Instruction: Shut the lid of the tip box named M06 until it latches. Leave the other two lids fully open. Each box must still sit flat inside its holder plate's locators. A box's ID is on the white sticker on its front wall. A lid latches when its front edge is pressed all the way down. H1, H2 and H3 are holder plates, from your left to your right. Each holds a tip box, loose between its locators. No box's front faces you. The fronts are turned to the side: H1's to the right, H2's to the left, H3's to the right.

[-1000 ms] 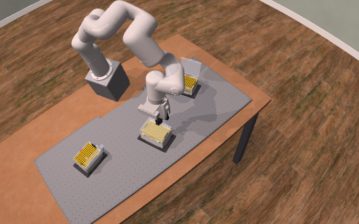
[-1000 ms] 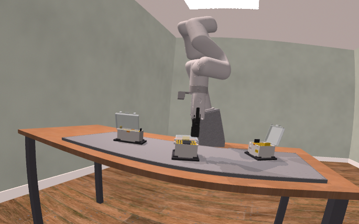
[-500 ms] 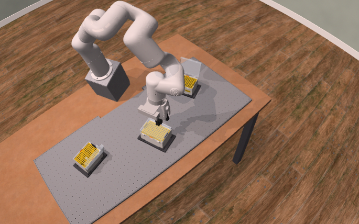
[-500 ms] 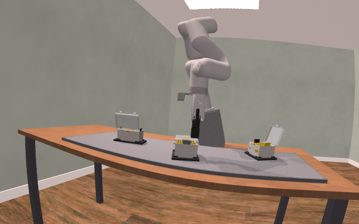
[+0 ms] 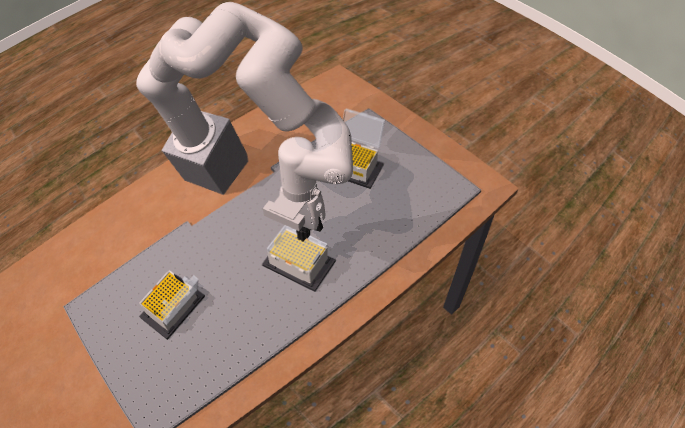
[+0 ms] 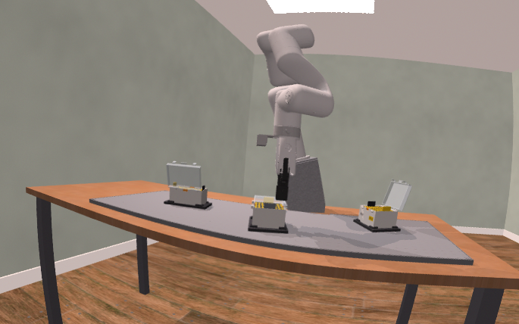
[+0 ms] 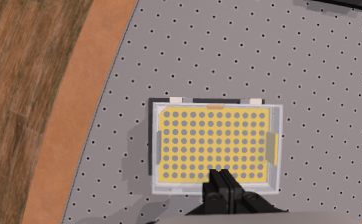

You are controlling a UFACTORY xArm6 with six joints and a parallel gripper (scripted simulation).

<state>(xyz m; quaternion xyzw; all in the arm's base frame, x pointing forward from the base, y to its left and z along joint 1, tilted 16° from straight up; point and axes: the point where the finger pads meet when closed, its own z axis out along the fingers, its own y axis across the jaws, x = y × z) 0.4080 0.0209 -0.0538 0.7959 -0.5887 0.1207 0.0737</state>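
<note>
Right now the clear lid is 30 mm to the right of my hand, 30 mm below it and 10 mm ahead of it. Also, from my hand: tip box lid (360 mm to the left, 150 mm behind, 10 mm above).
</note>
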